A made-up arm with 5 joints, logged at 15 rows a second.
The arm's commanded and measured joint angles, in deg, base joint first. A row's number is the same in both.
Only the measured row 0 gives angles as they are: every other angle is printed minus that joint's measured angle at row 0.
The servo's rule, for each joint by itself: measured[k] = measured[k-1] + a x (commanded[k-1-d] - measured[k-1]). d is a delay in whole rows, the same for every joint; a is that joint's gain. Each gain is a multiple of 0.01, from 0.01 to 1. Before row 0 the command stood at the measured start. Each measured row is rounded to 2 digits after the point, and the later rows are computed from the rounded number. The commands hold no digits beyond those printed.
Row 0, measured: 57.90 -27.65 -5.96 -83.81 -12.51
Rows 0 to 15, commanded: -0.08 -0.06 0.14 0.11 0.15; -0.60 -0.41 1.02 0.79 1.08; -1.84 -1.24 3.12 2.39 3.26; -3.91 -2.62 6.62 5.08 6.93; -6.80 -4.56 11.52 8.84 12.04; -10.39 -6.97 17.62 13.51 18.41; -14.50 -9.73 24.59 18.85 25.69; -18.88 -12.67 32.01 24.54 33.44; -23.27 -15.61 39.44 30.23 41.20; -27.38 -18.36 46.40 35.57 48.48; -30.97 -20.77 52.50 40.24 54.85; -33.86 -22.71 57.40 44.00 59.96; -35.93 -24.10 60.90 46.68 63.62; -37.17 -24.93 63.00 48.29 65.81; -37.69 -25.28 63.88 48.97 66.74; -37.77 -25.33 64.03 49.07 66.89
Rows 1 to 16, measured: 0.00 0.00 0.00 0.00 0.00; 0.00 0.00 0.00 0.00 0.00; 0.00 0.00 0.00 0.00 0.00; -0.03 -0.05 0.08 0.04 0.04; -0.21 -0.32 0.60 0.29 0.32; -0.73 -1.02 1.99 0.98 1.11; -1.75 -2.24 4.54 2.33 2.68; -3.37 -4.00 8.38 4.48 5.21; -5.62 -6.26 13.46 7.46 8.77; -8.46 -8.90 19.58 11.22 13.34; -11.79 -11.77 26.42 15.62 18.77; -15.46 -14.69 33.58 20.44 24.83; -19.27 -17.48 40.63 25.43 31.22; -23.01 -19.98 47.16 30.32 37.60; -26.48 -22.05 52.79 34.83 43.64; -29.50 -23.61 57.25 38.74 49.03
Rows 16 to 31, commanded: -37.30 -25.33 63.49 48.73 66.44; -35.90 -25.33 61.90 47.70 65.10; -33.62 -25.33 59.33 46.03 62.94; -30.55 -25.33 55.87 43.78 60.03; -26.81 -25.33 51.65 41.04 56.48; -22.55 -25.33 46.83 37.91 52.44; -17.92 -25.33 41.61 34.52 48.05; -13.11 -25.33 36.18 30.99 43.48; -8.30 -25.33 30.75 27.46 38.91; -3.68 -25.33 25.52 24.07 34.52; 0.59 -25.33 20.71 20.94 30.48; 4.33 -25.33 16.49 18.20 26.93; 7.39 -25.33 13.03 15.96 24.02; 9.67 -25.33 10.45 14.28 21.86; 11.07 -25.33 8.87 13.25 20.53; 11.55 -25.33 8.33 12.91 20.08
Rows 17 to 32, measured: -31.95 -24.61 60.41 41.89 53.56; -33.79 -25.12 62.32 44.23 57.12; -35.06 -25.28 63.26 45.83 59.76; -35.78 -25.32 63.39 46.79 61.56; -35.82 -25.33 62.57 47.09 62.52; -35.12 -25.33 60.79 46.74 62.63; -33.66 -25.33 58.08 45.76 61.93; -31.47 -25.33 54.54 44.20 60.46; -28.62 -25.33 50.30 42.12 58.29; -25.20 -25.33 45.52 39.61 55.53; -21.33 -25.33 40.38 36.77 52.28; -17.16 -25.33 35.08 33.70 48.67; -12.85 -25.33 29.82 30.52 44.85; -8.55 -25.33 24.81 27.36 40.97; -4.43 -25.33 20.23 24.34 37.18; -0.65 -25.33 16.27 21.57 33.63
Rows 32 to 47, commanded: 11.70 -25.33 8.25 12.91 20.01; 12.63 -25.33 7.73 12.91 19.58; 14.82 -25.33 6.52 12.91 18.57; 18.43 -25.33 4.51 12.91 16.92; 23.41 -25.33 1.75 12.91 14.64; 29.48 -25.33 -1.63 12.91 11.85; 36.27 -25.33 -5.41 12.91 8.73; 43.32 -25.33 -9.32 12.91 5.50; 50.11 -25.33 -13.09 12.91 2.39; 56.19 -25.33 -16.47 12.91 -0.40; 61.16 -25.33 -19.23 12.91 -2.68; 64.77 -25.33 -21.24 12.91 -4.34; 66.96 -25.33 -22.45 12.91 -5.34; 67.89 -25.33 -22.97 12.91 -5.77; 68.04 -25.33 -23.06 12.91 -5.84; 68.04 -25.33 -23.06 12.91 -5.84
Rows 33 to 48, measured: 2.65 -25.33 13.07 19.16 30.45; 5.34 -25.33 10.76 17.21 27.77; 7.33 -25.33 9.42 15.79 25.69; 8.73 -25.33 8.78 14.84 24.16; 9.98 -25.33 8.20 14.20 22.92; 11.53 -25.33 7.28 13.77 21.75; 13.74 -25.33 5.76 13.49 20.45; 16.83 -25.33 3.55 13.30 18.88; 20.88 -25.33 0.70 13.17 16.98; 25.80 -25.33 -2.66 13.08 14.75; 31.41 -25.33 -6.32 13.02 12.25; 37.39 -25.33 -10.04 12.98 9.59; 43.41 -25.33 -13.58 12.96 6.89; 49.09 -25.33 -16.69 12.94 4.31; 54.11 -25.33 -19.19 12.93 1.97; 58.22 -25.33 -20.98 12.92 0.00
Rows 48 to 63, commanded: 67.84 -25.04 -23.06 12.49 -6.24; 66.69 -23.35 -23.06 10.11 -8.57; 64.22 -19.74 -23.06 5.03 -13.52; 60.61 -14.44 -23.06 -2.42 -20.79; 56.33 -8.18 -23.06 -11.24 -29.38; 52.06 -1.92 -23.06 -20.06 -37.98; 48.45 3.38 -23.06 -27.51 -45.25; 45.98 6.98 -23.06 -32.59 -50.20; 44.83 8.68 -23.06 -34.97 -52.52; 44.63 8.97 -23.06 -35.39 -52.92; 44.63 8.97 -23.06 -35.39 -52.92; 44.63 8.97 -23.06 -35.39 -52.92; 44.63 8.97 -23.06 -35.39 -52.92; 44.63 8.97 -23.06 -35.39 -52.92; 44.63 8.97 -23.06 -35.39 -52.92; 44.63 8.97 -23.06 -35.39 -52.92
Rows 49 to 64, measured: 61.31 -25.33 -22.07 12.92 -1.56; 63.46 -25.33 -22.61 12.92 -2.72; 64.93 -25.33 -22.86 12.92 -3.56; 65.86 -25.11 -22.97 12.78 -4.28; 66.13 -23.77 -23.02 11.90 -5.44; 65.52 -20.71 -23.04 9.63 -7.62; 63.95 -15.94 -23.05 5.65 -11.18; 61.51 -10.04 -23.06 0.08 -16.09; 58.49 -3.87 -23.06 -6.57 -22.00; 55.28 1.64 -23.06 -13.48 -28.28; 52.30 5.70 -23.06 -19.79 -34.20; 49.91 7.96 -23.06 -24.80 -39.15; 48.22 8.73 -23.06 -28.29 -42.87; 47.07 8.91 -23.06 -30.63 -45.58; 46.29 8.96 -23.06 -32.20 -47.56; 45.76 8.97 -23.06 -33.25 -49.01
